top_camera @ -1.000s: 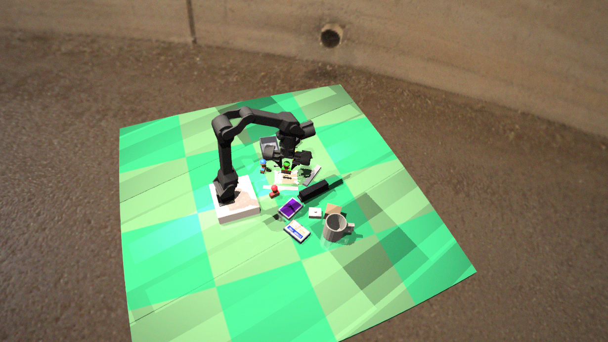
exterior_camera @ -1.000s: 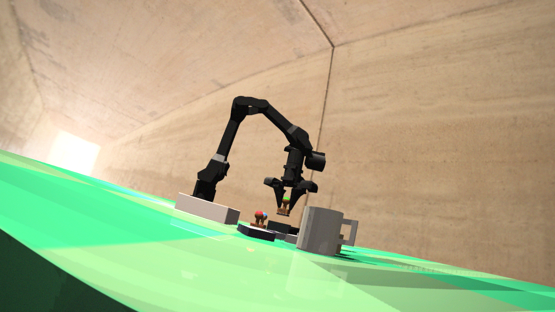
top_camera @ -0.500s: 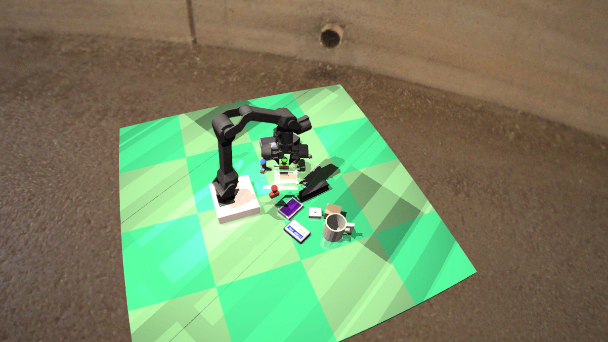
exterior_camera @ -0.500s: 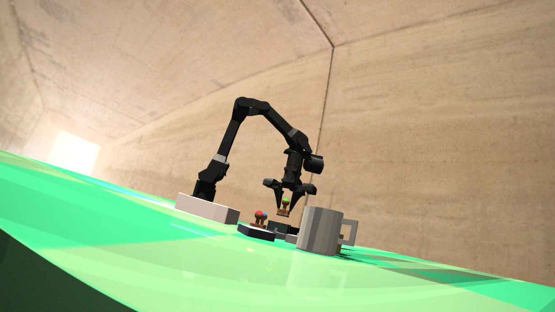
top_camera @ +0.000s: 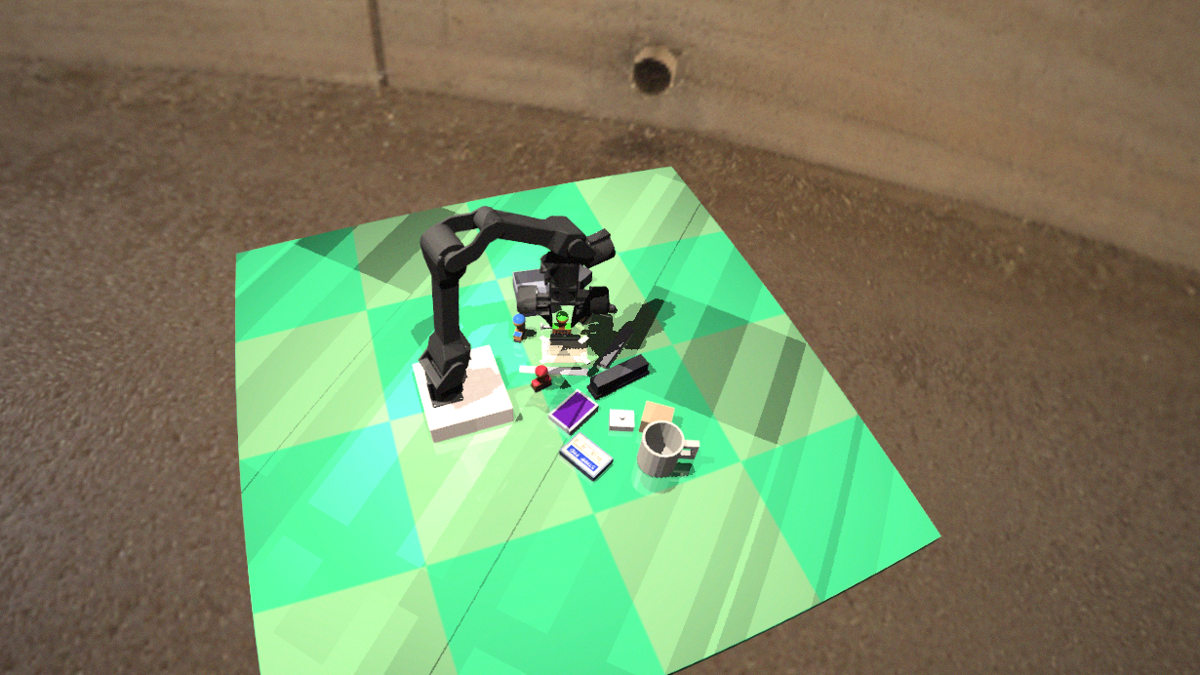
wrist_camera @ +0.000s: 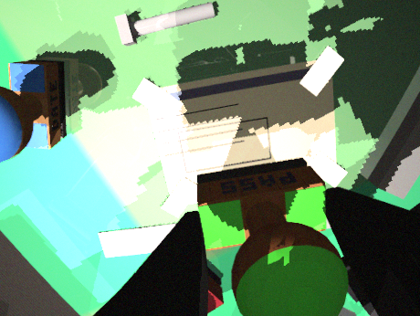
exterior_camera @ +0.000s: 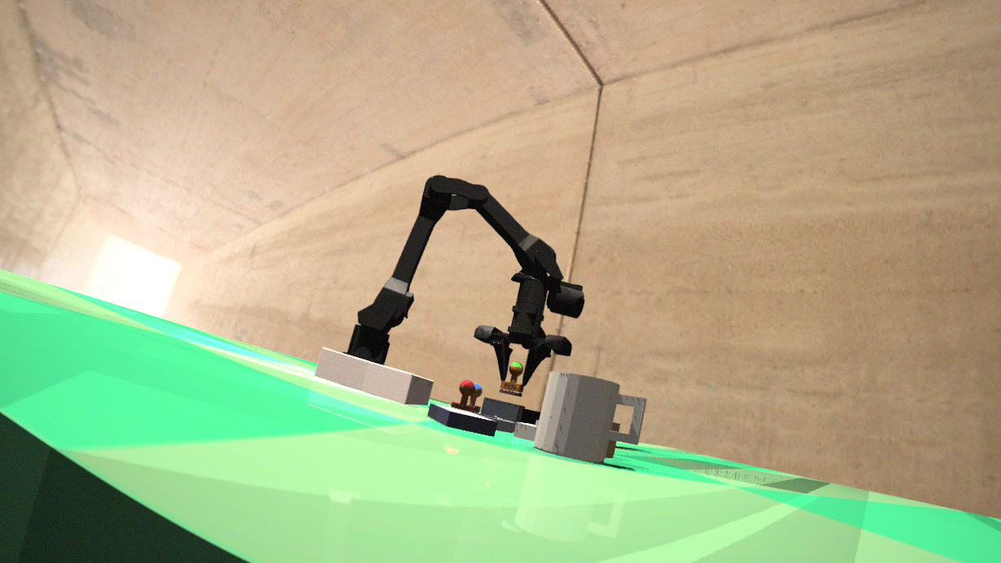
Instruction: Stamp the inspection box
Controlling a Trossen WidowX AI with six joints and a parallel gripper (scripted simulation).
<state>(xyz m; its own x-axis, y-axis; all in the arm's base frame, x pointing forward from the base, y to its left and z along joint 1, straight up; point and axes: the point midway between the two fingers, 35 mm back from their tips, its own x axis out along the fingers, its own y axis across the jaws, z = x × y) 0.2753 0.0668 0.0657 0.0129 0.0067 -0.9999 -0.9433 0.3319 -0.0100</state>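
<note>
My gripper tip is now 8 cm above the white card and 1 cm short of it. From my gripper tip the other things lie so: red-knobbed stamp 8 cm to the right, 7 cm behind, 6 cm below; green stamp right at my gripper tip; blue-knobbed stamp 8 cm behind, 7 cm to the left, 6 cm below.
</note>
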